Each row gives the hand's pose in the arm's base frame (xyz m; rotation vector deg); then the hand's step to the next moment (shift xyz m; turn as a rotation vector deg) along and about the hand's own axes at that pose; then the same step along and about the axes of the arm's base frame.
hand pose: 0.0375 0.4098 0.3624 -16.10 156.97 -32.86
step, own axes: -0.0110 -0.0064 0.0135 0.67 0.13 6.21
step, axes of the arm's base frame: 0.0158 -0.0077 -0.0060 1.56 -2.25 -5.61
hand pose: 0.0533 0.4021 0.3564 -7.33 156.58 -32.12
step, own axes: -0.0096 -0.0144 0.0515 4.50 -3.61 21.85
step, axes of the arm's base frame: 0.0274 -0.0305 -0.0356 3.56 -12.00 -18.82
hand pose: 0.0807 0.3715 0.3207 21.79 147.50 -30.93
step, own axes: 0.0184 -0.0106 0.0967 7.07 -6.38 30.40
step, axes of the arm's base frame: 0.0189 -0.0486 -0.0842 3.78 -17.76 -26.18
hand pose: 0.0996 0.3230 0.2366 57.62 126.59 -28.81
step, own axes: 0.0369 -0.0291 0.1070 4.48 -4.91 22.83
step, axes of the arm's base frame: 0.0022 -0.0604 -0.1000 3.16 -13.84 -19.07
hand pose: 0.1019 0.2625 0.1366 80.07 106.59 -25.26
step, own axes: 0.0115 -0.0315 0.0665 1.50 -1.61 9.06
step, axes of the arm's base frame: -0.0065 -0.0473 -0.0572 1.60 -5.56 -7.31
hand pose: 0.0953 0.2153 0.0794 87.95 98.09 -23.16
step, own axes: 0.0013 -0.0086 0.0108 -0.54 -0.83 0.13
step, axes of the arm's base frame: -0.0044 -0.0084 -0.0101 -0.76 -0.64 0.09
